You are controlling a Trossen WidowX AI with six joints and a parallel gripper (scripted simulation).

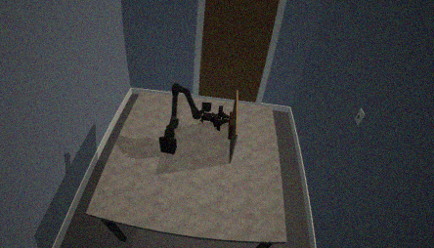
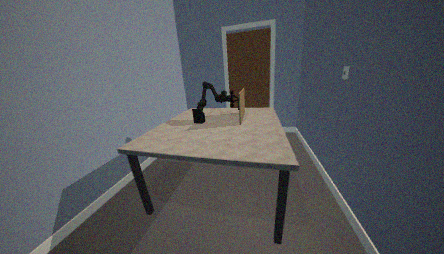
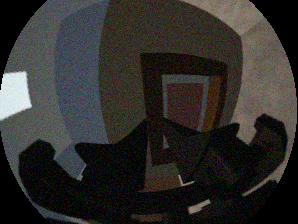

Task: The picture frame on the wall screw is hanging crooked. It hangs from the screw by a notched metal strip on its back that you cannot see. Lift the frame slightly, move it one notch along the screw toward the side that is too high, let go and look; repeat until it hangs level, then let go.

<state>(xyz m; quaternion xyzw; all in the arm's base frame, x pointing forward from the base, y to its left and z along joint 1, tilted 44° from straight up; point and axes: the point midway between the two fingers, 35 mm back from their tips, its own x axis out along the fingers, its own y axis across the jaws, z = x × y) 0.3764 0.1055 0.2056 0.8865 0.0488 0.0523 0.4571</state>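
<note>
My gripper tip is now 50 mm above the picture frame and 10 mm short of it. Round my gripper tip: wall panel 70 mm below, 20 mm ahead, 10 mm to the left.
</note>
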